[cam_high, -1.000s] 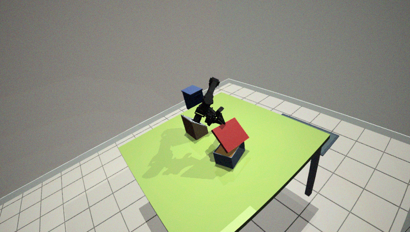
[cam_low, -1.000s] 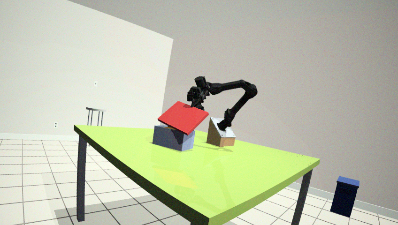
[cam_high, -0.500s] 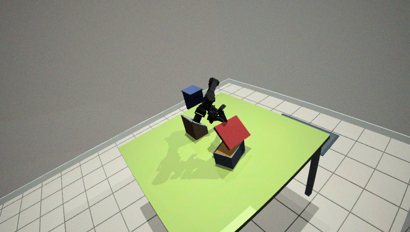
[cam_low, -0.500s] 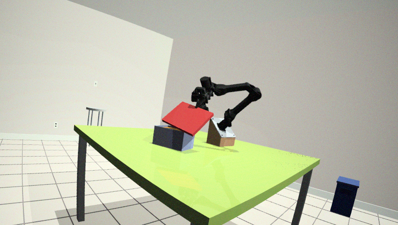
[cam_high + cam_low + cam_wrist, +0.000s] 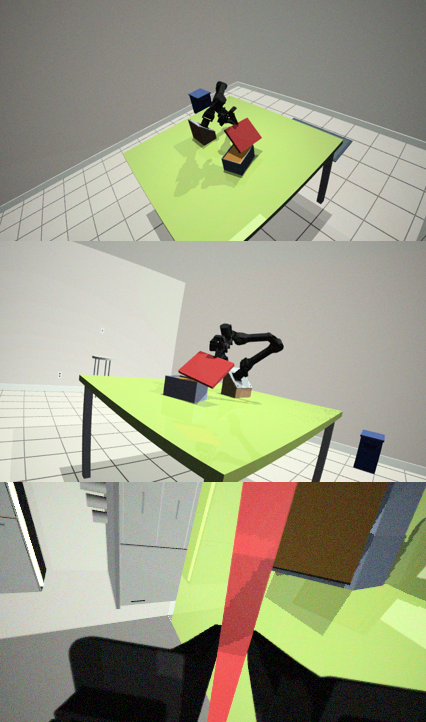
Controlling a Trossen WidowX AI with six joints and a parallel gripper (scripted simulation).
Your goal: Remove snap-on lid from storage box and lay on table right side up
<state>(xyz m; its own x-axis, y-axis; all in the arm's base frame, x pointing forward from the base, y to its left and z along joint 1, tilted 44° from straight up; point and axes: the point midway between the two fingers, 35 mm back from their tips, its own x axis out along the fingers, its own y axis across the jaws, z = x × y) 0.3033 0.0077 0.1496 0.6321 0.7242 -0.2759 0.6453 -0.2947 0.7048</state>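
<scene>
The red lid lies 60 mm ahead of my gripper tip and 50 mm below it. Round my gripper tip: storage box 100 mm ahead, 90 mm to the right, 180 mm below.
</scene>
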